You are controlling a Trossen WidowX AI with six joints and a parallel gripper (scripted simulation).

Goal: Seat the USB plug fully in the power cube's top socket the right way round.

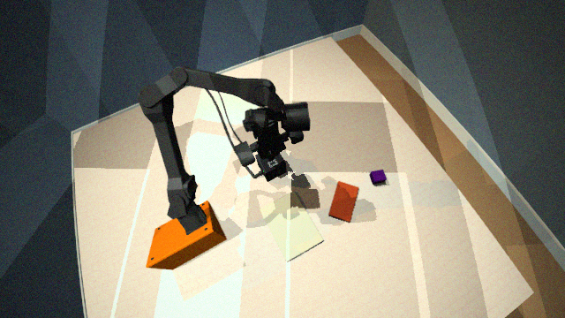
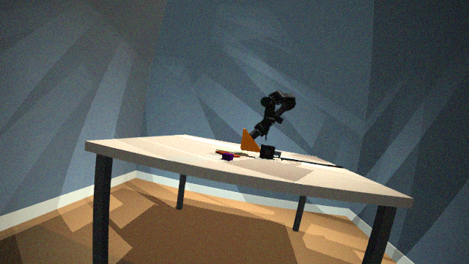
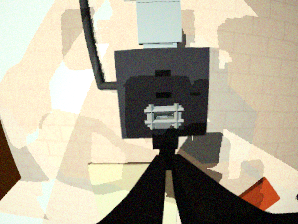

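The dark USB plug lies 20 mm below my gripper tip. Also, from my gripper tip: small purple cube: 280 mm ahead, 220 mm to the right, 120 mm below; pale sheet: 180 mm to the right, 130 mm below, 60 mm behind; red-orange flat block: 220 mm to the right, 130 mm below, 130 mm ahead.
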